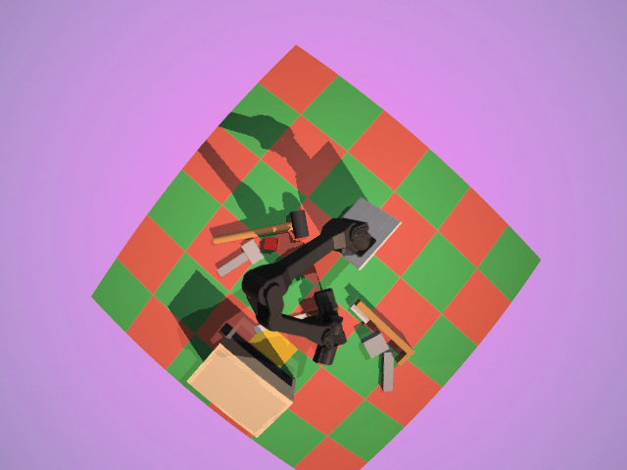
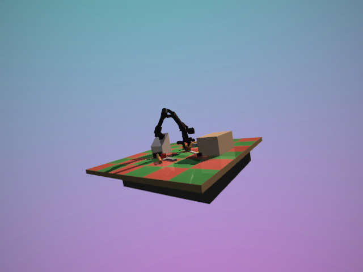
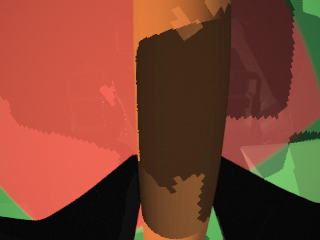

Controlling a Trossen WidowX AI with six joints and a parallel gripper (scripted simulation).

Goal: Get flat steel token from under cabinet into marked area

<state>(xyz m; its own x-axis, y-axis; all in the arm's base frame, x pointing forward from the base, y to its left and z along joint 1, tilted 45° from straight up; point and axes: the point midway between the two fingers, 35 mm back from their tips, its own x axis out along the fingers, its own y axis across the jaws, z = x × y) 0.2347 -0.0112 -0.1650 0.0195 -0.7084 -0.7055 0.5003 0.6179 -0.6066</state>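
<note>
Right now the pale bar is 80 mm to the left of my gripper tip and 70 mm behind it. Also, from my gripper tip: grey block: 200 mm to the left, 30 mm behind, 10 mm above; grey bar: 320 mm to the left, 20 mm ahead; red cube: 310 mm to the right, 30 mm behind, 10 mm above.
</note>
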